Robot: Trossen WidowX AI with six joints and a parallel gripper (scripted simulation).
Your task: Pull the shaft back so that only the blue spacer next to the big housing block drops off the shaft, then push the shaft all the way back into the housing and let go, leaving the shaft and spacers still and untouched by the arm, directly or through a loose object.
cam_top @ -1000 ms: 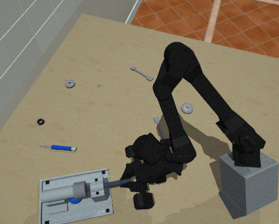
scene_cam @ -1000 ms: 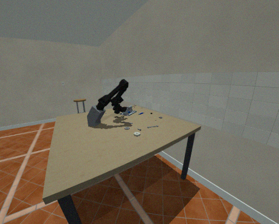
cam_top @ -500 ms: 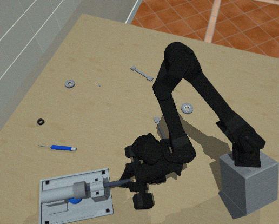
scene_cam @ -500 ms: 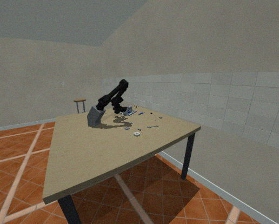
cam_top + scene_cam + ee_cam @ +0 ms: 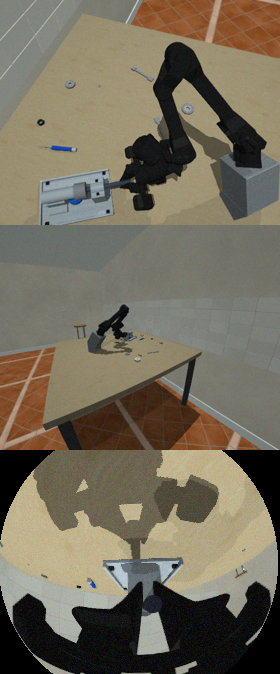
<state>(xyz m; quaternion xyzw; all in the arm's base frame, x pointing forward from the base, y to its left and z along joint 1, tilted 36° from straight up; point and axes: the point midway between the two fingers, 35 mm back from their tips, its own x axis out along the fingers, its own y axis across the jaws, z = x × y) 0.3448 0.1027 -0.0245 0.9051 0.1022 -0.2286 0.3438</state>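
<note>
Right now my hand is 7 cm short of the dark shaft and 3 cm to the right of it. Also, from my hand: grey spacer: 13 cm ahead, 5 cm to the left; then blue spacer: 16 cm ahead, 7 cm below, 6 cm to the left.
</note>
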